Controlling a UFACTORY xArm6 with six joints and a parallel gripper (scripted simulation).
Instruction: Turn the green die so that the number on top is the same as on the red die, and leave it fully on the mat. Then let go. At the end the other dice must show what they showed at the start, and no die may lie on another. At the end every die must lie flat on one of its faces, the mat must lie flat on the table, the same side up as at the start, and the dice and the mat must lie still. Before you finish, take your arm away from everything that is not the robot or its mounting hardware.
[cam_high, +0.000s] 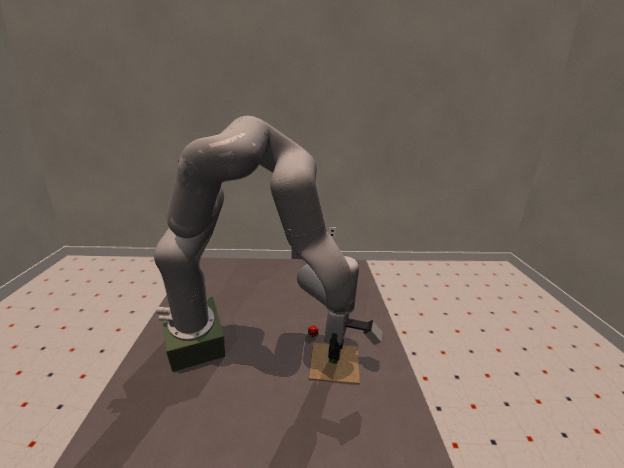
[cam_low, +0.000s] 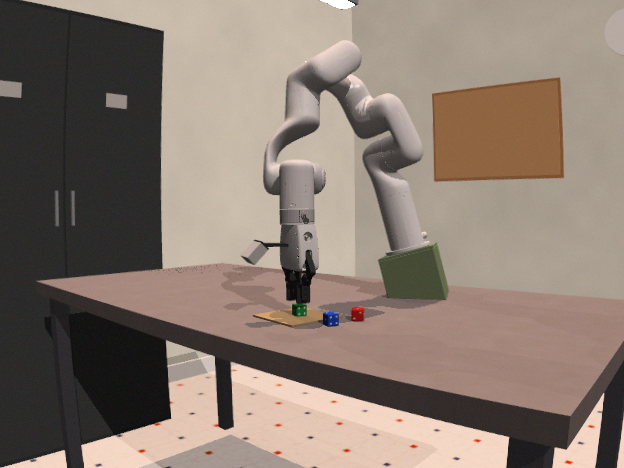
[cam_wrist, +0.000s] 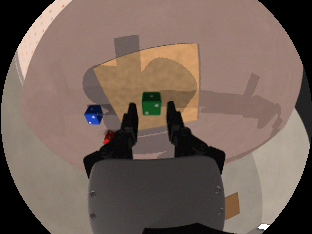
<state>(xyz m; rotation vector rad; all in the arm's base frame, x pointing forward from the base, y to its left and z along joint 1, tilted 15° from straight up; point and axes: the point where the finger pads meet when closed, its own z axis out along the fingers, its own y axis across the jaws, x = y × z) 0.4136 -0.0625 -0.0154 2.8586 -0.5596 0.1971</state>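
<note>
My hand is 40 mm above the green die. From my hand the other things lie so: red die (120 mm to the left, 50 mm behind, 40 mm below); tan mat (50 mm below); blue die (100 mm to the left, 40 mm below, 20 mm ahead).
</note>
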